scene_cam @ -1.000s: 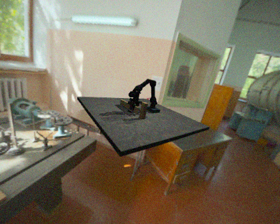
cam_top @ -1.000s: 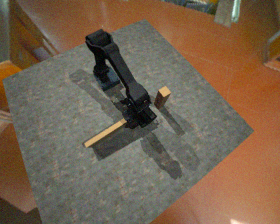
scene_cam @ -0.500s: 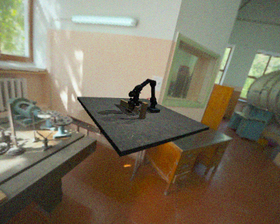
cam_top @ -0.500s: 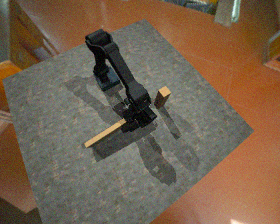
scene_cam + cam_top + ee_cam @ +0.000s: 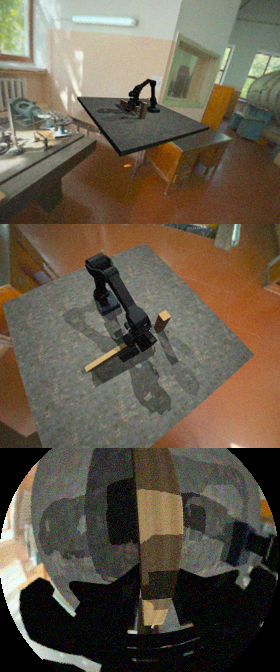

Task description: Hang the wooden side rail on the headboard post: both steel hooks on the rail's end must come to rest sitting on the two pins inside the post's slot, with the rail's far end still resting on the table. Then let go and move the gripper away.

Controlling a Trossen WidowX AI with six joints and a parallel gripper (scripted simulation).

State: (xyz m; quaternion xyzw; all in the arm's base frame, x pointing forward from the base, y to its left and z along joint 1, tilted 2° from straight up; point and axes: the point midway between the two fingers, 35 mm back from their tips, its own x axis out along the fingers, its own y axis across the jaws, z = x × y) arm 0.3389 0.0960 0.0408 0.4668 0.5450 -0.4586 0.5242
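The headboard post is 20 mm behind my gripper tip, 170 mm to the left of it and 40 mm above it.
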